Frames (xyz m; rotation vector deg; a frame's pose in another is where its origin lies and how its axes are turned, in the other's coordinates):
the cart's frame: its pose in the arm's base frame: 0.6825 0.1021 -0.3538 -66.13 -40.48 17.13
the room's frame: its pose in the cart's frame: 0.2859 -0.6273 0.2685 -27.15 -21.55 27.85
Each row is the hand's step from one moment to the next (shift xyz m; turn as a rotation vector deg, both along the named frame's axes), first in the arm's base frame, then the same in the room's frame.
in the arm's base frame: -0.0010 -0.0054 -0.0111 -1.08 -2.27 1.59
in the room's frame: -0.0036 0.0118 0.0014 -2.68 -1.10 -0.67
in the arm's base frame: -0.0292 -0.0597 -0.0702 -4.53 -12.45 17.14
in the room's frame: -0.0560 0.0773 0.0151 -15.09 -13.77 -7.20
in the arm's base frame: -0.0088 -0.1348 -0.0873 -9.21 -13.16 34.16
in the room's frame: -0.1054 0.1169 -0.0333 -20.47 -30.54 -8.54
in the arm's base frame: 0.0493 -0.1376 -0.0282 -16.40 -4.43 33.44
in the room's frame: -0.0844 0.0716 -0.0996 -16.96 -33.40 1.84
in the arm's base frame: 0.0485 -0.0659 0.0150 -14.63 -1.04 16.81
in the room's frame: -0.0309 0.0115 -0.0764 -10.96 -18.21 6.78
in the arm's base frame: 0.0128 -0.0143 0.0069 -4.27 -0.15 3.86
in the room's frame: -0.0060 -0.0006 -0.0195 -2.93 -4.36 2.35
